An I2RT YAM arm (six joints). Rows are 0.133 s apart.
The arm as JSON. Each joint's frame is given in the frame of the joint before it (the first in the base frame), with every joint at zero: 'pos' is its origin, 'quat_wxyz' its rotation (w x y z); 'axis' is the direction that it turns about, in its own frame. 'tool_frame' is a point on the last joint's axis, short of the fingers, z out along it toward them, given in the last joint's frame.
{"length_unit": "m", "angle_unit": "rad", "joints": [
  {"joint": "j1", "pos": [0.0, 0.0, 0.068], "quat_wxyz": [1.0, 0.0, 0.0, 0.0], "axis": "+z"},
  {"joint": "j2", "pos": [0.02, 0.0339, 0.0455], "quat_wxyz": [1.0, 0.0, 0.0, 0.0], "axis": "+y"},
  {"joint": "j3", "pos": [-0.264, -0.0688, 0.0], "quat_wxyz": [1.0, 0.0, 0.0, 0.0], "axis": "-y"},
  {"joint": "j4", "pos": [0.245, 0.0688, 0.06], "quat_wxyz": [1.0, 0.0, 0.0, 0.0], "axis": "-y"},
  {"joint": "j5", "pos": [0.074, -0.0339, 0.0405], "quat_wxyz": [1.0, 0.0, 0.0, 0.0], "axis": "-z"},
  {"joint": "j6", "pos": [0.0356, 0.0, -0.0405], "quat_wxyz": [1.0, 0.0, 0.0, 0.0], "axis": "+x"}
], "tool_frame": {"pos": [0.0, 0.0, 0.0], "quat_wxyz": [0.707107, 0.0, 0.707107, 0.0]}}
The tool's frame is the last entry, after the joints.
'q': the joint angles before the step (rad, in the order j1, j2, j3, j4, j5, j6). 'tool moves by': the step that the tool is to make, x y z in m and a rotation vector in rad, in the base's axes. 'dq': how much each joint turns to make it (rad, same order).
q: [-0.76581, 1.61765, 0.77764, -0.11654, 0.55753, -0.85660]
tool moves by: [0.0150, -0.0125, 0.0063, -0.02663, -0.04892, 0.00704]
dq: [0.00299, 0.04639, 0.06658, 0.03019, -0.01416, 0.00643]
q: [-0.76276, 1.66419, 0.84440, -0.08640, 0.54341, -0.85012]
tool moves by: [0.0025, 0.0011, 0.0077, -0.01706, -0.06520, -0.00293]
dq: [0.00599, -0.02175, 0.00020, 0.02082, -0.01953, 0.03195]
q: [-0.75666, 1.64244, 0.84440, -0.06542, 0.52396, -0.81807]
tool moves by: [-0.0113, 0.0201, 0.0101, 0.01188, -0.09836, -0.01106]
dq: [0.01909, -0.11238, -0.07332, -0.01504, -0.03700, 0.08279]
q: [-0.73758, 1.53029, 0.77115, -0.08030, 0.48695, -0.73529]
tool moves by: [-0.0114, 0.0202, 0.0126, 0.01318, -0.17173, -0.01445]
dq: [0.01860, -0.13169, -0.07683, 0.01117, -0.06682, 0.12200]
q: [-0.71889, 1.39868, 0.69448, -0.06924, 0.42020, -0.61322]
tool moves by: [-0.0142, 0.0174, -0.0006, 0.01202, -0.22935, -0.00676]
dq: [0.00188, -0.11774, -0.12676, 0.12498, -0.09844, 0.13540]
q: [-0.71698, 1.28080, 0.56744, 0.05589, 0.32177, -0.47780]
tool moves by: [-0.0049, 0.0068, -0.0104, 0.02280, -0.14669, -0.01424]
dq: [0.00016, -0.01916, -0.08392, 0.12996, -0.05479, 0.10500]
